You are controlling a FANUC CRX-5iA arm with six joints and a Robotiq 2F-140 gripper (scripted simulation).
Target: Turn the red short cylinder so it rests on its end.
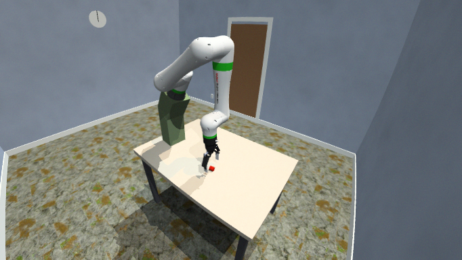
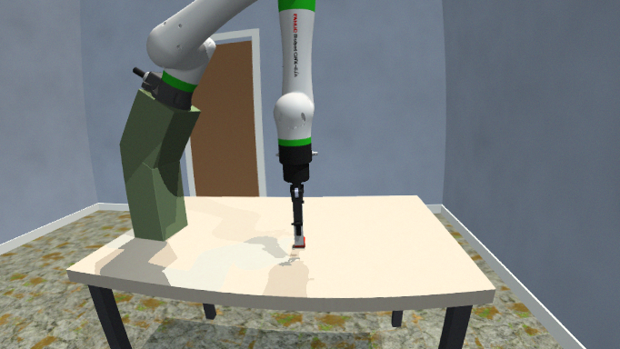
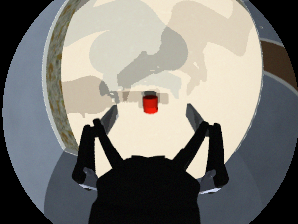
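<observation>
Right now the red short cylinder is 4 cm below my hand.
</observation>
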